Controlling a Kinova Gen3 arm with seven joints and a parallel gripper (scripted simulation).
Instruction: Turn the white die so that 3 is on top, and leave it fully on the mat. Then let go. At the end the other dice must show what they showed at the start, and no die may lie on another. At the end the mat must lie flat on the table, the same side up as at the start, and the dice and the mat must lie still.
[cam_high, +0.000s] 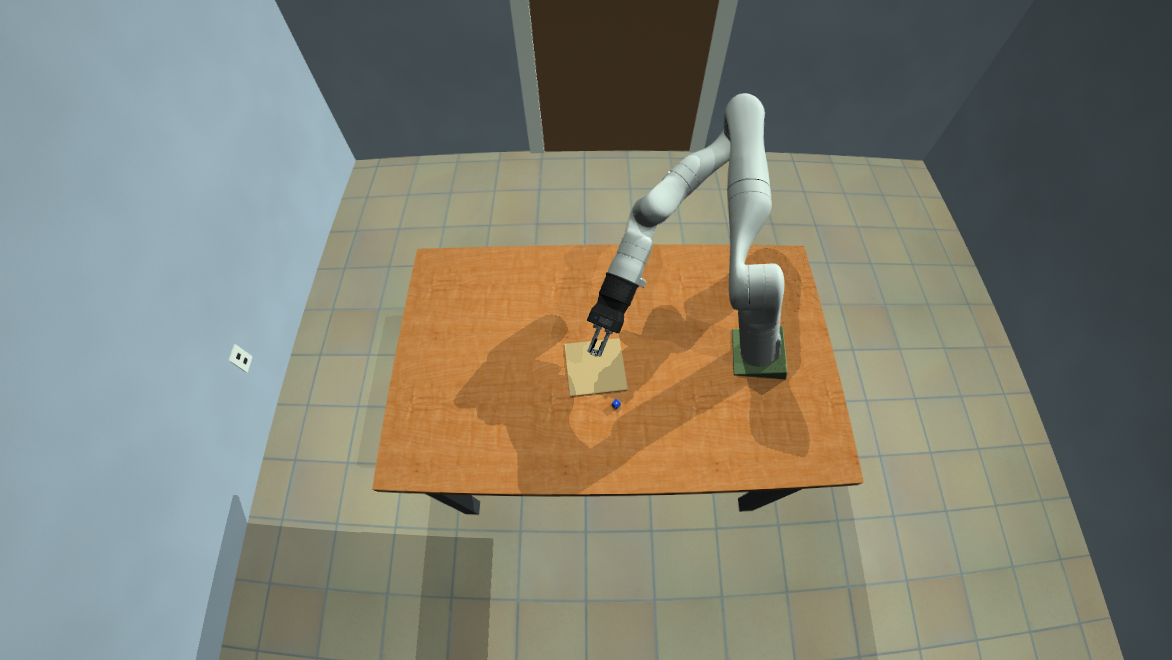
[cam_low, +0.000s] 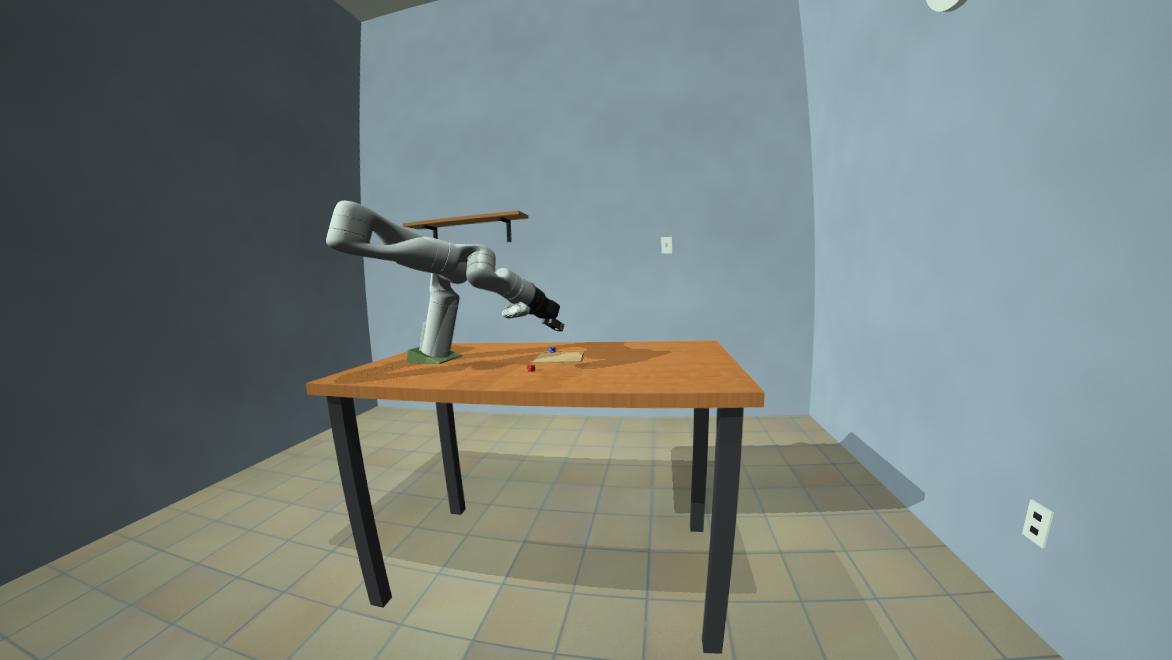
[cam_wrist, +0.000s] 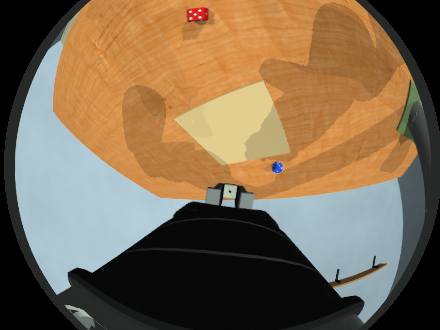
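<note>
Now: the tan mat 10 cm below my hand. Round my hand: blue die (10 cm to the left, 9 cm below, 5 cm behind); red die (17 cm to the right, 9 cm below, 3 cm behind); white die (1 cm to the left, 1 cm below).
</note>
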